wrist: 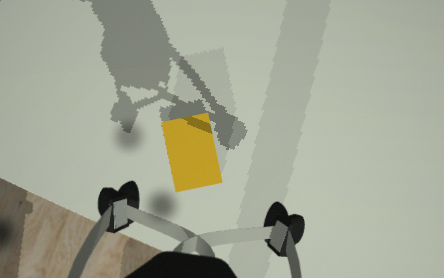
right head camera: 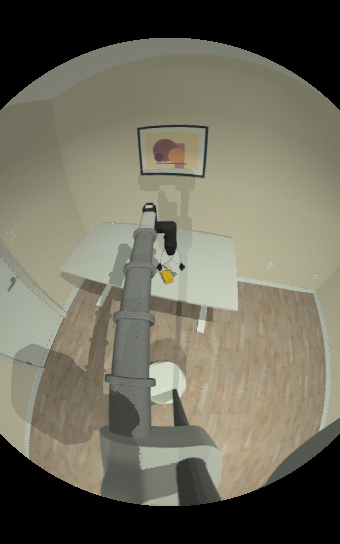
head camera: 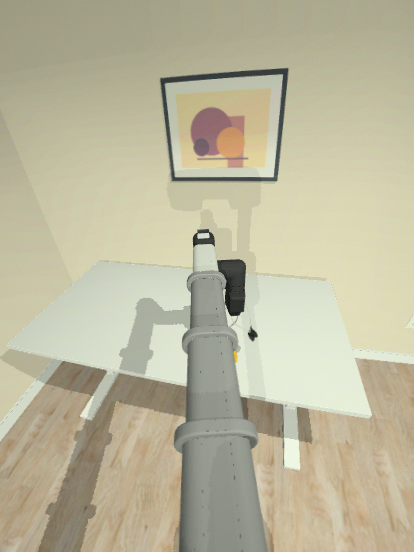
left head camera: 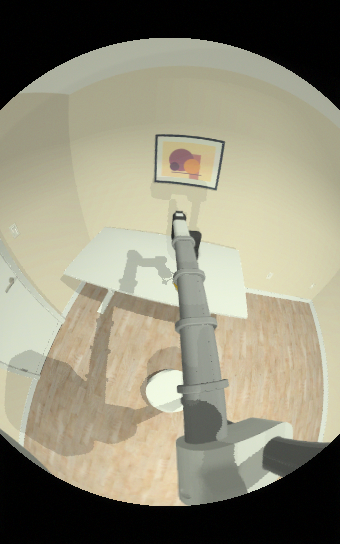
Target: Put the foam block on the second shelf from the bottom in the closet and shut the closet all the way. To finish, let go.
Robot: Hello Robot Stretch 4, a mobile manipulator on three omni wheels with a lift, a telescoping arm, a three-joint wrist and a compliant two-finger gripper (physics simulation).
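Frame: origin at the robot's base, x ahead, y right, z down, level; centimetres.
Where they show: gripper, fingertip midpoint: (wrist: 202, 208) (right head camera: 170, 269); robot's base, origin of the base link: (right head camera: 163, 381) (left head camera: 168, 389).
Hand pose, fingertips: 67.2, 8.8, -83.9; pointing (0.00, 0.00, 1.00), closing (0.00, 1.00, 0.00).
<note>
Each offset is from my fingertips to the centre of the thing, as dx, dy, dz. "spot": to the spot under its first point. Level surfaces: height alone.
The foam block {+4.5, -2.5, +12.4} (wrist: 192, 155) (right head camera: 167, 276) is a yellow rectangular block. It lies on the white table near its front edge. In the head camera view a sliver of the block (head camera: 235, 356) shows beside the arm, which hides the rest. My gripper (wrist: 202, 208) (right head camera: 171, 267) is open, with its fingers spread wide and nothing between them. It hangs above the table, and the block lies ahead of the fingertips in the wrist view, apart from them. The closet and its shelves do not show in these views.
The white table {dz +14.7} (head camera: 320, 345) (left head camera: 230, 295) (right head camera: 220, 290) stands against the wall under a framed picture (head camera: 225, 175). A round white stool (left head camera: 162, 390) (right head camera: 167, 382) stands below the arm. A white door {spot: -34.6, -148.3, +24.4} (left head camera: 17, 320) (right head camera: 20, 320) is at the left.
</note>
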